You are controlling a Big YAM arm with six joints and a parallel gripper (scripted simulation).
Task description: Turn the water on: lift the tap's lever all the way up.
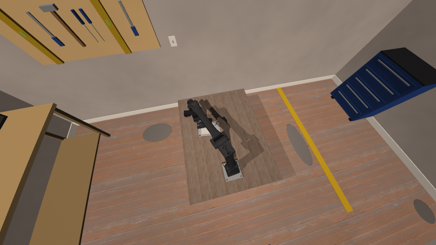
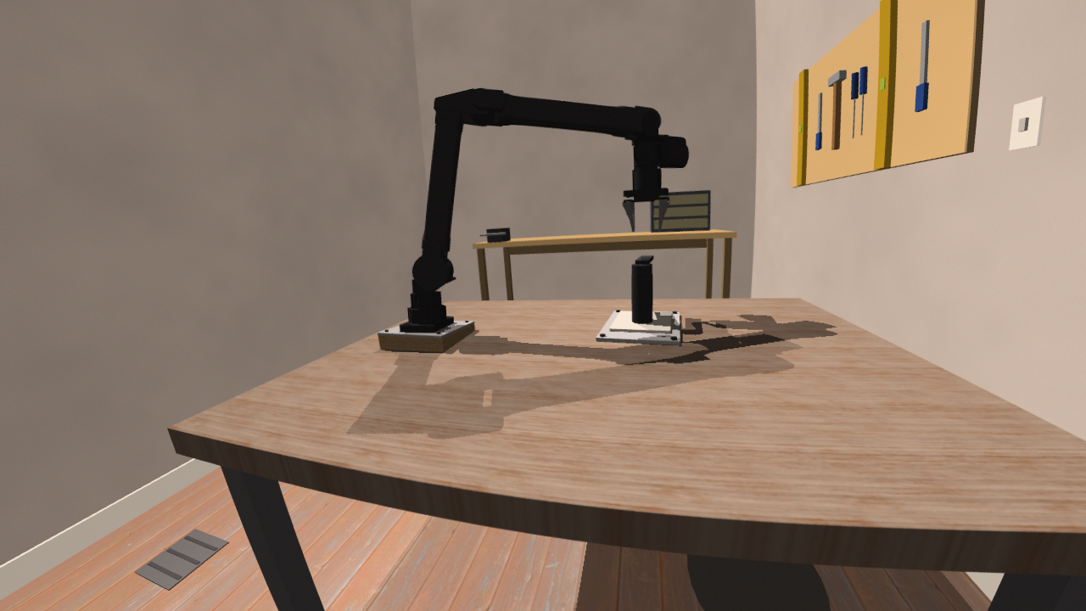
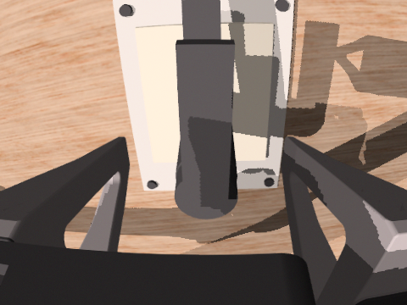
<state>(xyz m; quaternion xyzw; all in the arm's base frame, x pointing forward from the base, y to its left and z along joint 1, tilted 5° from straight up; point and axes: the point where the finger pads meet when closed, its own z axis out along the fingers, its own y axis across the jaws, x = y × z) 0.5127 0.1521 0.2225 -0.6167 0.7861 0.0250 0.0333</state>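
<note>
The lever lies 70 mm below my hand, 30 mm to the right of it and 10 mm behind it. The rest, counted from my hand: tap: 130 mm below, 60 mm to the right, 20 mm behind.
</note>
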